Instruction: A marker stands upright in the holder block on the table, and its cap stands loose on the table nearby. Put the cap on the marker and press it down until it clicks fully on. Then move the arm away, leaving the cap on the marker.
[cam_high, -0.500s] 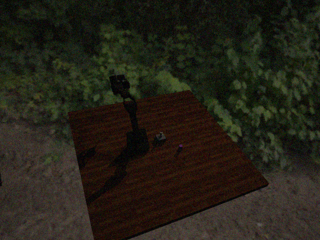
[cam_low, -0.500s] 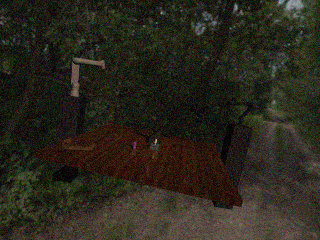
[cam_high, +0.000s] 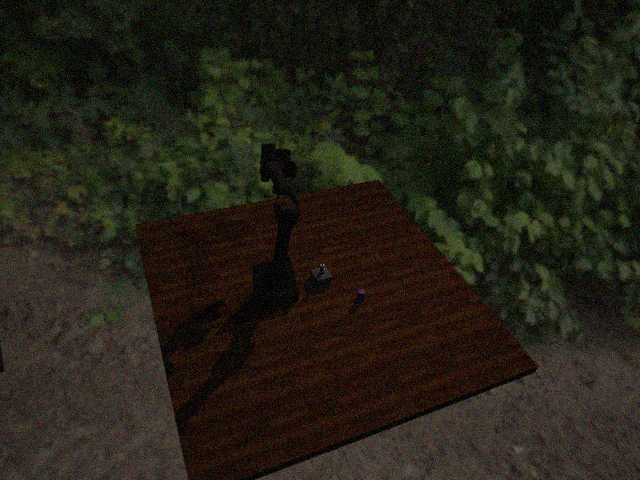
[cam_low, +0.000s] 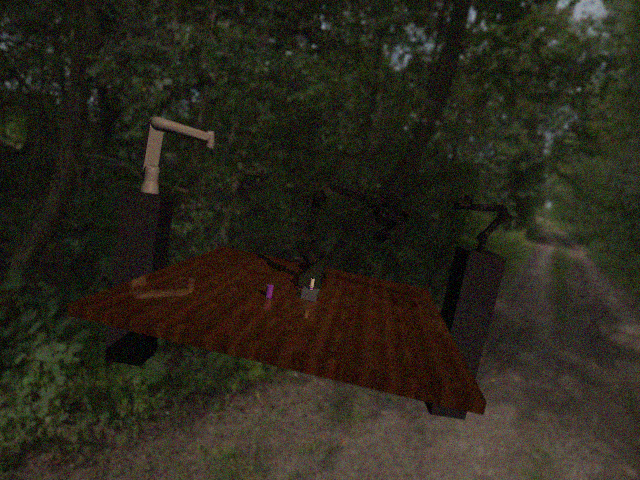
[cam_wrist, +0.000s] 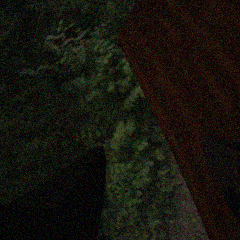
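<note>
My gripper tip is now 510 mm to the left of the purple cap, 310 mm above it and 60 mm short of it. Round my gripper tip: holder block: 330 mm to the right, 320 mm below, 20 mm behind; then pale marker: 330 mm to the right, 260 mm below, 20 mm behind.
</note>
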